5 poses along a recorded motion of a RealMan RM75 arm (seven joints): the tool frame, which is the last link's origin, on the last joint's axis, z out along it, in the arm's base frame.
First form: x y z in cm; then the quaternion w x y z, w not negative.
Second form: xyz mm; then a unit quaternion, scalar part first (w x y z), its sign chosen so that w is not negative. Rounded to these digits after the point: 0 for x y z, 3 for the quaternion.
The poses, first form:
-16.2 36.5 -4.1 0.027 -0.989 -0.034 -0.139
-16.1 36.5 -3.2 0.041 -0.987 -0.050 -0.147
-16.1 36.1 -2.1 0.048 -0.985 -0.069 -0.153
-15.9 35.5 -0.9 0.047 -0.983 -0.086 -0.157
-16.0 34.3 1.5 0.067 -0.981 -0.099 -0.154
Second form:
-162 365 -41 0.027 -0.989 -0.034 -0.139
-161 365 -32 0.041 -0.987 -0.050 -0.147
-161 361 -21 0.048 -0.985 -0.069 -0.153
-159 355 -9 0.047 -0.983 -0.086 -0.157
-160 343 15 0.067 -0.981 -0.099 -0.154

